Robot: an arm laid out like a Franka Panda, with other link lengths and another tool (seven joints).
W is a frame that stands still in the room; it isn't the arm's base.
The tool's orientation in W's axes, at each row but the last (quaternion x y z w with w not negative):
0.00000 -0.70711 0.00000 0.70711
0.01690 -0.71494 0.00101 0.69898
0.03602 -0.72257 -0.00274 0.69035
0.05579 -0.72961 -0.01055 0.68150
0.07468 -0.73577 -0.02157 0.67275
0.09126 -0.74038 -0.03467 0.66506
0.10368 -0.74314 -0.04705 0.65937
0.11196 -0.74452 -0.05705 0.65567
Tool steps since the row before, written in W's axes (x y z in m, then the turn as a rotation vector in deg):
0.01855 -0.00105 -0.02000 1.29 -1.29 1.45
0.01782 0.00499 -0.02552 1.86 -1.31 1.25
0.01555 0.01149 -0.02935 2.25 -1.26 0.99
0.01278 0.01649 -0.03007 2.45 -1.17 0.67
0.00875 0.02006 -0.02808 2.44 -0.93 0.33
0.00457 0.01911 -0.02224 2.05 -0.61 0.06
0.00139 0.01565 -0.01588 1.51 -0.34 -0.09
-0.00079 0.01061 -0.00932 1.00 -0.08 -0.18
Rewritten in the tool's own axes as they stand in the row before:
-0.02000 -0.00105 -0.01855 1.45 -1.29 -1.29
-0.02602 0.00397 -0.01735 1.24 -1.33 -1.85
-0.03060 0.00913 -0.01467 0.96 -1.31 -2.23
-0.03228 0.01278 -0.01159 0.62 -1.27 -2.42
-0.03123 0.01540 -0.00743 0.25 -1.07 -2.39
-0.02568 0.01450 -0.00336 -0.03 -0.77 -2.00
-0.01894 0.01183 -0.00042 -0.18 -0.49 -1.46
-0.01145 0.00819 0.00137 -0.27 -0.21 -0.96

